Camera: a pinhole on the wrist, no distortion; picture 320 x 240 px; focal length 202.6 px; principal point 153.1 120.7 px. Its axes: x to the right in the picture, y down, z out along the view. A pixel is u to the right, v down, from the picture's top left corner.
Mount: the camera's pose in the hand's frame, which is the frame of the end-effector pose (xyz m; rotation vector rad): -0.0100 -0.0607 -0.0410 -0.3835 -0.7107 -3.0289
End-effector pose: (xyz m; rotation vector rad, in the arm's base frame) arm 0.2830 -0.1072 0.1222 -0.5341 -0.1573 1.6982
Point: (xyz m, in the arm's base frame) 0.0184 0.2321 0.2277
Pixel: 39.2 116.1
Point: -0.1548 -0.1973 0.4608
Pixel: 243.7 89.4
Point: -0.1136 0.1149 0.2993
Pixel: 115.3 91.9
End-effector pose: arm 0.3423 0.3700 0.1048 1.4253 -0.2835 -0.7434
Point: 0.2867 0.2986 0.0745
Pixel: 172.2 188.2
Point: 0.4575 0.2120 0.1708
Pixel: 17.1 34.4
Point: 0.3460 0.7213 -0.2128
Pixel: behind the camera
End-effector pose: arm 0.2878 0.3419 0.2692 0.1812 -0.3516 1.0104
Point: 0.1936 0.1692 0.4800
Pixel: 280.4 186.2
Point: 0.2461 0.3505 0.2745
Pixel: outside the picture
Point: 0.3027 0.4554 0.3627
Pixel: 10.5 60.2
